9 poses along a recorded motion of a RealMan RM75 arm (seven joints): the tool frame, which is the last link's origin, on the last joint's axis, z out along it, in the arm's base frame.
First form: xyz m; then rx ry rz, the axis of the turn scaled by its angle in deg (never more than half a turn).
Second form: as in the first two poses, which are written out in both.
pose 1, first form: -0.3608 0.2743 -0.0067 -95.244 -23.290 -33.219
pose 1, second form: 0.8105 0.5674 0.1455 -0.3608; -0.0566 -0.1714 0.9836 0.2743; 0.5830 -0.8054 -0.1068 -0.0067; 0 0 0 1
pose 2, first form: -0.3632 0.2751 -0.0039 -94.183 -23.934 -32.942
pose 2, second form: 0.8081 0.5741 0.1314 -0.3632; -0.0525 -0.1520 0.9870 0.2751; 0.5866 -0.8045 -0.0927 -0.0039; 0 0 0 1
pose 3, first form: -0.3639 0.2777 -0.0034 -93.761 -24.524 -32.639
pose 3, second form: 0.8068 0.5785 0.1204 -0.3639; -0.0453 -0.1427 0.9887 0.2777; 0.5891 -0.8031 -0.0889 -0.0034; 0 0 0 1
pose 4, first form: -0.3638 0.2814 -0.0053 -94.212 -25.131 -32.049
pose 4, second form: 0.8081 0.5786 0.1104 -0.3638; -0.0308 -0.1457 0.9888 0.2814; 0.5882 -0.8025 -0.1000 -0.0053; 0 0 0 1
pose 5, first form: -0.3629 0.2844 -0.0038 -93.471 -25.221 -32.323
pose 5, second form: 0.8049 0.5833 0.1090 -0.3629; -0.0361 -0.1352 0.9902 0.2844; 0.5923 -0.8009 -0.0878 -0.0038; 0 0 0 1
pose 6, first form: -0.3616 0.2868 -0.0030 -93.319 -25.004 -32.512
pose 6, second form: 0.8046 0.5831 0.1124 -0.3616; -0.0411 -0.1342 0.9901 0.2868; 0.5924 -0.8013 -0.0840 -0.0030; 0 0 0 1
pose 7, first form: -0.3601 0.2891 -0.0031 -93.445 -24.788 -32.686
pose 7, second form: 0.8047 0.5821 0.1170 -0.3601; -0.0444 -0.1375 0.9895 0.2891; 0.5920 -0.8014 -0.0848 -0.0031; 0 0 0 1
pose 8, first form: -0.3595 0.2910 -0.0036 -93.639 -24.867 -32.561
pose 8, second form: 0.8053 0.5814 0.1158 -0.3595; -0.0413 -0.1398 0.9893 0.2910; 0.5914 -0.8015 -0.0885 -0.0036; 0 0 0 1
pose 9, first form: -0.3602 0.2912 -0.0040 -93.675 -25.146 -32.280
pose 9, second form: 0.8058 0.5818 0.1102 -0.3602; -0.0355 -0.1384 0.9897 0.2912; 0.5911 -0.8015 -0.0909 -0.0040; 0 0 0 1
